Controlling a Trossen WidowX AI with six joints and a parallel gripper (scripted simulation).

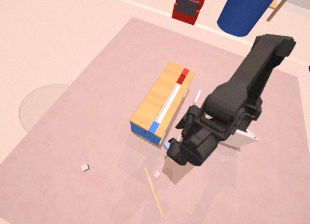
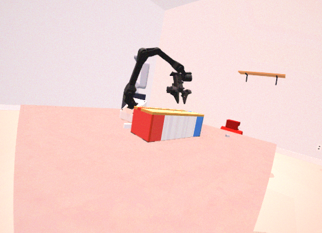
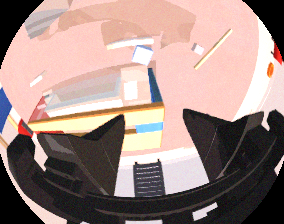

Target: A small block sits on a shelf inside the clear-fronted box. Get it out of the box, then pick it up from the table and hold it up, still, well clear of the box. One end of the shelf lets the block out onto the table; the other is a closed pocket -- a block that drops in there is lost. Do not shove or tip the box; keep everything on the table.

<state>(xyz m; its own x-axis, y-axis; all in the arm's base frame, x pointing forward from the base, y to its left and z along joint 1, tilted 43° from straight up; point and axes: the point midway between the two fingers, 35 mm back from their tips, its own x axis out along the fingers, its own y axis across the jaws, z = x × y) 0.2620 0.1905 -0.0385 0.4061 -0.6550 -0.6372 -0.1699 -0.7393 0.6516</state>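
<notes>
Now: gripper tip 1 cm past the light-blue block and 15 cm above it. The rest, counted from my gripper tip: box (4 cm ahead, 18 cm to the right, 10 cm below); thin yellow stick (1 cm behind, 19 cm to the left, 16 cm below).
</notes>
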